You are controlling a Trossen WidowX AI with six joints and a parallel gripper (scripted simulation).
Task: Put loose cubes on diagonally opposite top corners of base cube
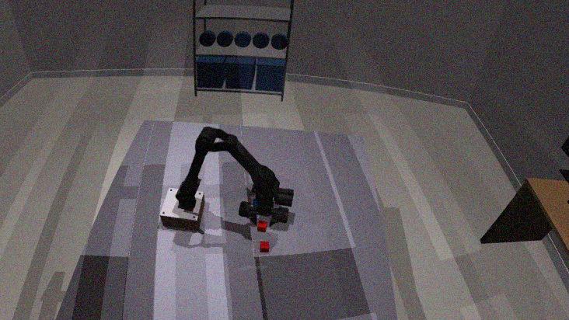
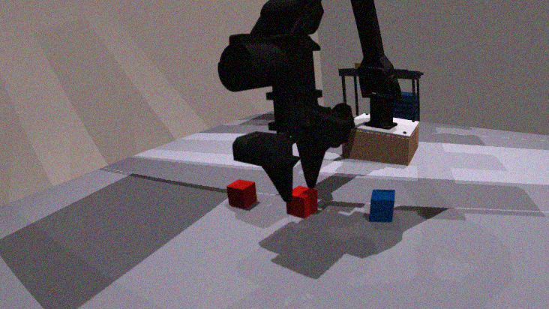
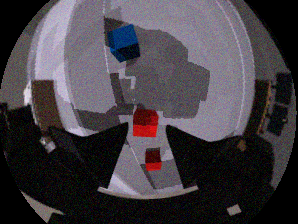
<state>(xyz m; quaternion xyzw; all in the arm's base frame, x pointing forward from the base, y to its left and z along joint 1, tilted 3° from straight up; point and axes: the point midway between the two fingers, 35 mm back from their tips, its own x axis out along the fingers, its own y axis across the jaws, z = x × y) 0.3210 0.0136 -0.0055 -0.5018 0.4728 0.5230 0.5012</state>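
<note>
Now: the blue base cube 5 cm behind my gripper tip, 11 cm to the left of it and 1 cm below it. Also, from my gripper tip: red cube 3 cm ahead, 10 cm to the right, 1 cm below.
</note>
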